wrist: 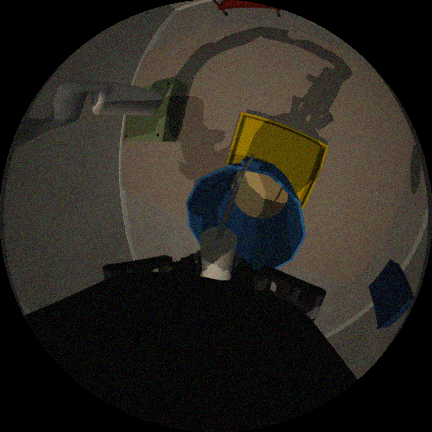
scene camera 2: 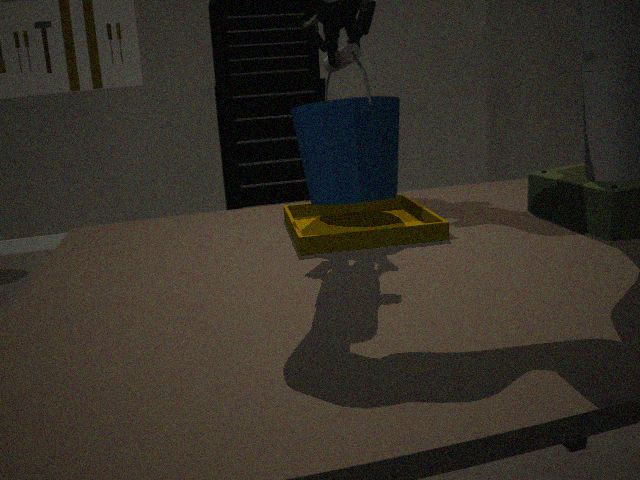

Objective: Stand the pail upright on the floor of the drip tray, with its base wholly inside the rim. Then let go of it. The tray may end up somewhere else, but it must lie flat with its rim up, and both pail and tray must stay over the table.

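Frame: origin at the arm's base, x ahead, y left, z up, level; centimetres.
Seen in the pictures: gripper, between the fingertips: (wrist: 217,260) (scene camera 2: 345,63); arm's base, origin of its link: (wrist: 150,103) (scene camera 2: 614,175).
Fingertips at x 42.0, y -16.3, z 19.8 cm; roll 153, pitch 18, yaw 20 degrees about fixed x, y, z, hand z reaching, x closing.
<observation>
Offsets run from my fingertips to a thing's top centre. "*": to the spot under its first point. Level surfaces: height alone.
The blue pail (scene camera 2: 351,149) (wrist: 267,242) hangs by its thin bail handle {* dz -2.5, dx -2.1, dy +9.2 cm} (scene camera 2: 364,77) (wrist: 231,205), slightly tilted. My gripper (scene camera 2: 341,55) (wrist: 217,260) is shut on the pail's pale handle grip. The yellow drip tray {dz -24.9, dx -0.1, dy +9.5 cm} (scene camera 2: 372,240) (wrist: 300,160) lies flat on the table, rim up. In the scene view the pail's base overlaps the tray's back rim, and a dark shadow lies on the tray floor. The base appears raised above that floor; its exact position over the back part is hard to tell. In the wrist view the pail hides the tray's near part.
A green block (scene camera 2: 558,201) (wrist: 172,112) under the arm's base stands on the table {dz -27.7 cm} (scene camera 2: 180,335) at the right of the scene view. A dark blue object (wrist: 391,295) is at the wrist view's lower right, a red one (wrist: 250,6) at its top. A dark slatted rack (scene camera 2: 219,103) stands behind.
</observation>
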